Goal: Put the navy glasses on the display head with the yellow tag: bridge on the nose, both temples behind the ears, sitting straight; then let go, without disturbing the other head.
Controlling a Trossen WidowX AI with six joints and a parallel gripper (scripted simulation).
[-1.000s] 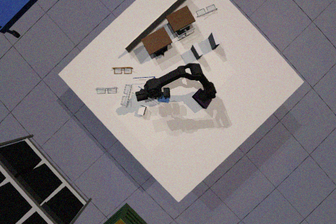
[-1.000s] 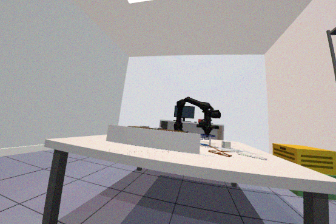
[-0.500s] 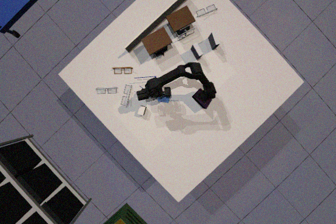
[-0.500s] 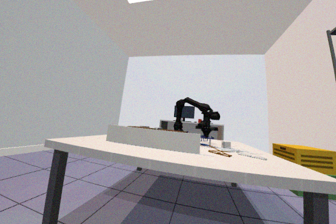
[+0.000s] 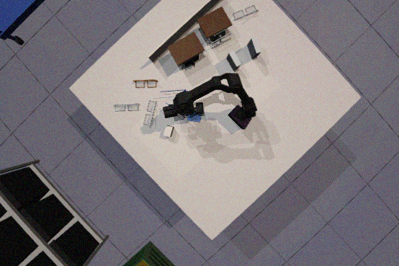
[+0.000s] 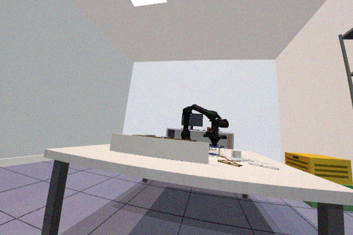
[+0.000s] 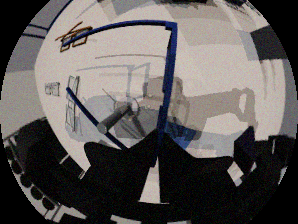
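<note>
Now: the blue square 60 mm behind my gripper tip and 50 mm below it. Round my gripper tip: long grey board 370 mm ahead, 340 mm to the right; then white box 170 mm to the left, 30 mm below, 20 mm behind.
</note>
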